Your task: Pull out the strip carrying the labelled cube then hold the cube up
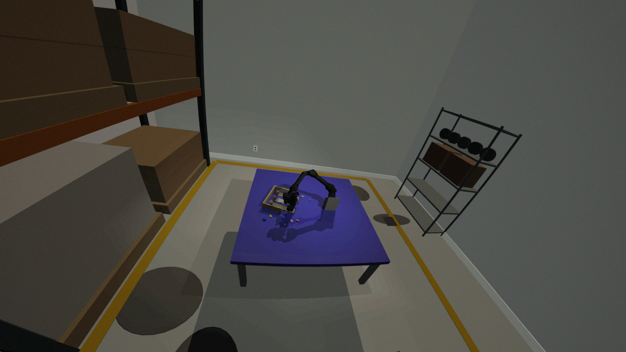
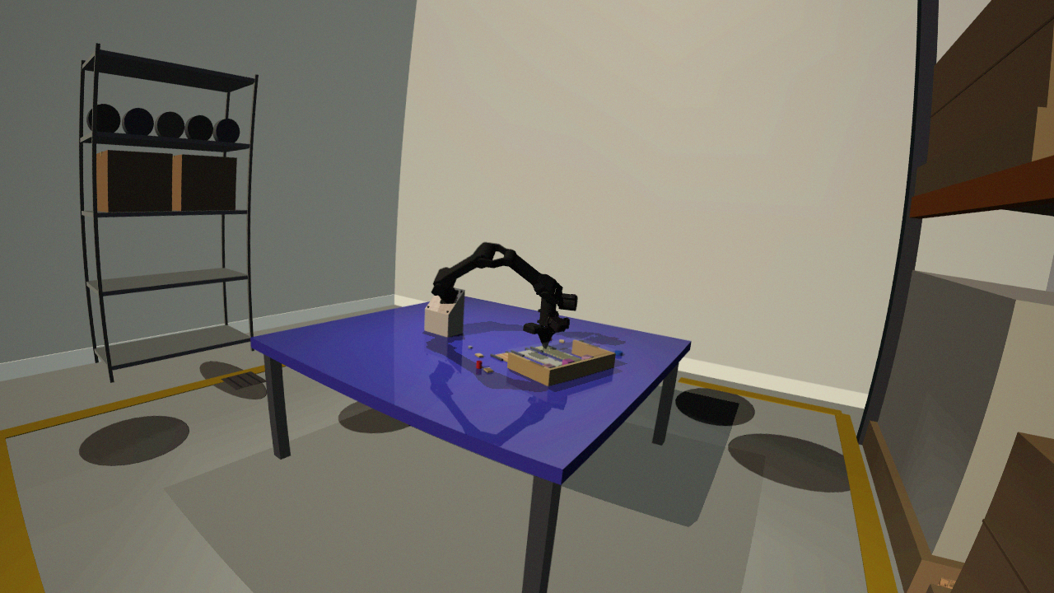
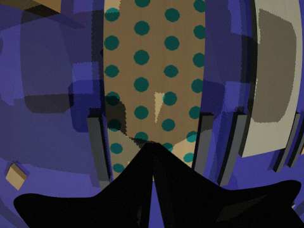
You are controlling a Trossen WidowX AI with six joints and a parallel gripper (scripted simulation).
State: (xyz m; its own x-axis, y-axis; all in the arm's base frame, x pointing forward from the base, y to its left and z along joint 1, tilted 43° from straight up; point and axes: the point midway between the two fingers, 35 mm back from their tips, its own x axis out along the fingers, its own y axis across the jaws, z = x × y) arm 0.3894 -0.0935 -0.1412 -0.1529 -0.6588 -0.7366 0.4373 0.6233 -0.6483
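Now: gripper tip 130 mm to the left of the grey strip and 60 mm short of it.
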